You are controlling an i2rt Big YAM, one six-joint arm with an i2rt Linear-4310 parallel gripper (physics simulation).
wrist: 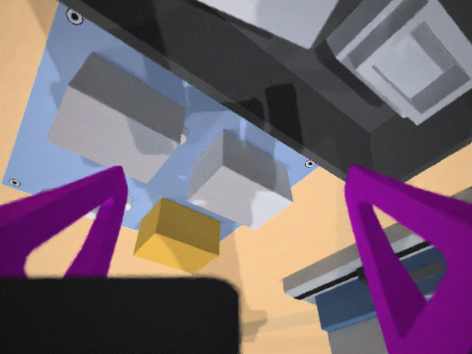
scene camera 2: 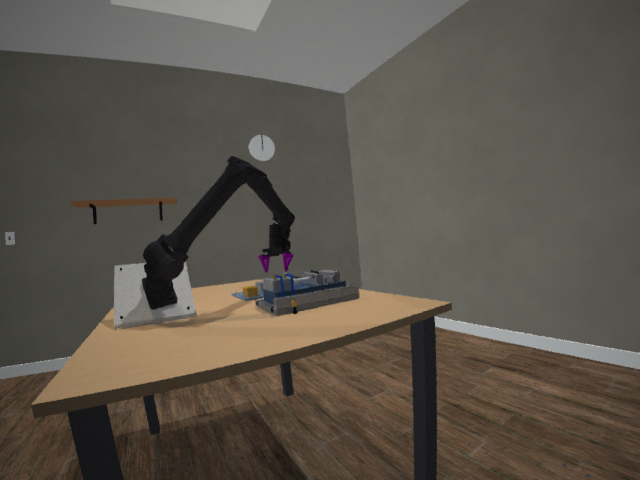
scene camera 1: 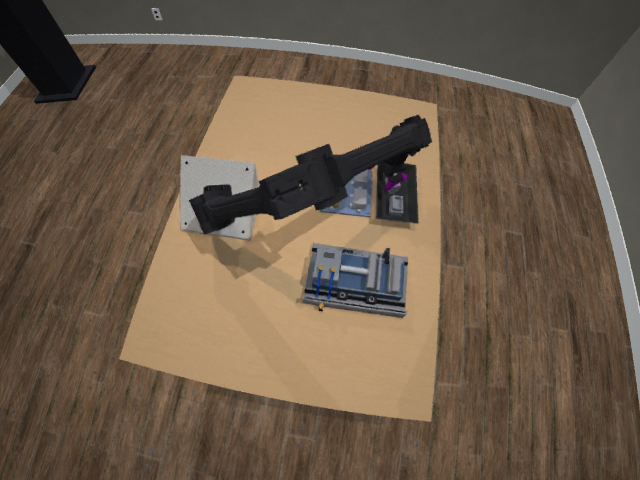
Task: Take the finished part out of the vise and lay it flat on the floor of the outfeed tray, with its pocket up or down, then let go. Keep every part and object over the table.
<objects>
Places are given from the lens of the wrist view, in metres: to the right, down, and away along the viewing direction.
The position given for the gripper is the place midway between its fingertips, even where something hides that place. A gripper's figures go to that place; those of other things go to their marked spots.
gripper [wrist: 236, 178]: 0.00, 0.00, 0.13
yellow block [wrist: 173, 235]: -0.05, 0.05, 0.24
long grey block [wrist: 106, 115]: -0.07, -0.03, 0.16
blue plate [wrist: 39, 164]: -0.15, -0.01, 0.23
vise [wrist: 350, 303]: 0.13, 0.14, 0.34
The marked spots on the vise and the long grey block are 0.32 m apart.
</objects>
